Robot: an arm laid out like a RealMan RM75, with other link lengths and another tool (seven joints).
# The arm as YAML. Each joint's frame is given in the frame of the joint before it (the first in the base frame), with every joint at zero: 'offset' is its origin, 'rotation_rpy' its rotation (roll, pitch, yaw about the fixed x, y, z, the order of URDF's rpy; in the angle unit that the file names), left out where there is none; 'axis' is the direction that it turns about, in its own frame. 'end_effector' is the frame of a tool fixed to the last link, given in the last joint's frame.
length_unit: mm
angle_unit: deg
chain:
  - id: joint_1
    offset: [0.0, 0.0, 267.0]
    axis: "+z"
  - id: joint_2
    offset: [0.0, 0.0, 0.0]
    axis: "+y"
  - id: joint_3
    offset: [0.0, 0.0, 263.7]
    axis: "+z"
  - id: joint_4
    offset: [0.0, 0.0, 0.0]
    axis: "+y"
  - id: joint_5
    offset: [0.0, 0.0, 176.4]
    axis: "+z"
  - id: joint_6
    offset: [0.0, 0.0, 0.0]
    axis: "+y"
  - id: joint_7
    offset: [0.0, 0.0, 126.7]
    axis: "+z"
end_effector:
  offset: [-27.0, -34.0, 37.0]
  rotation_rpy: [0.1, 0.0, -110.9]
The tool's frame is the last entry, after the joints.
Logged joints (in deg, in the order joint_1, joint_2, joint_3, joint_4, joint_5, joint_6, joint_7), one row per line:
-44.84, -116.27, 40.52, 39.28, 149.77, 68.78, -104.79
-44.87, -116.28, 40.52, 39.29, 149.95, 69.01, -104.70
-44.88, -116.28, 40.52, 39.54, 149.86, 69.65, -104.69
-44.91, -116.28, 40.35, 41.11, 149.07, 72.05, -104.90
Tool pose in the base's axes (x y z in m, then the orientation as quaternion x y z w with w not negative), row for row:
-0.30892, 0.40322, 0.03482, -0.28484, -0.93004, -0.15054, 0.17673
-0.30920, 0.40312, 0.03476, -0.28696, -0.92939, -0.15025, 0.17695
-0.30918, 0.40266, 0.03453, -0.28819, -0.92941, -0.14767, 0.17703
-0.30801, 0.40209, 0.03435, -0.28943, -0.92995, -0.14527, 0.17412
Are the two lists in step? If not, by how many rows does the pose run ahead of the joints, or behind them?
The pose runs 1 row behind the joints: the pose in row i belongs to the joints in row i - 1.
